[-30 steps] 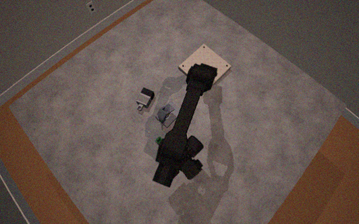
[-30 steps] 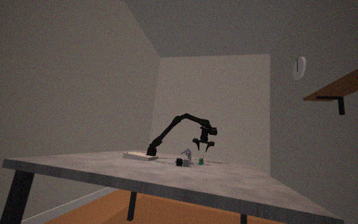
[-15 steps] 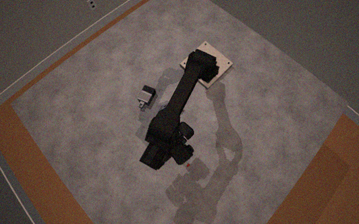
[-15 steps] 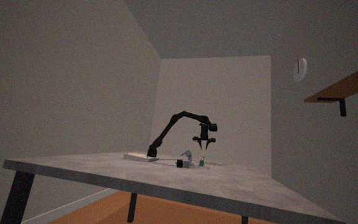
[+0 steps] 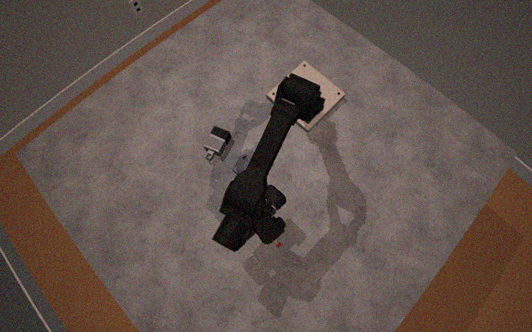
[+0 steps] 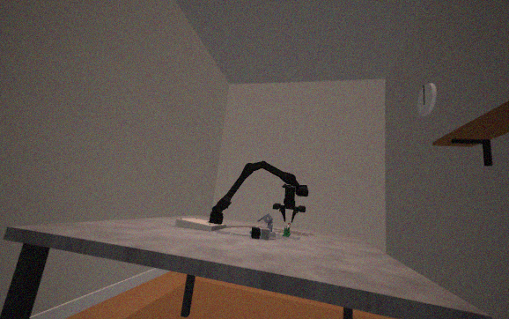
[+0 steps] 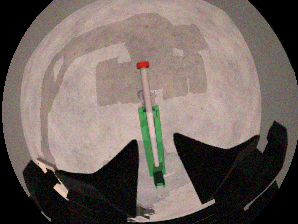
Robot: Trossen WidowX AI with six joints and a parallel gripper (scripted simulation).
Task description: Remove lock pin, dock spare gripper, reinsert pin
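Now: the green holder 4 cm to the right of my gripper tip and 5 cm below it. Also, from my gripper tip: spare gripper: 10 cm behind, 29 cm to the right, 5 cm below; then grey mount: 12 cm behind, 15 cm to the right, 2 cm below.
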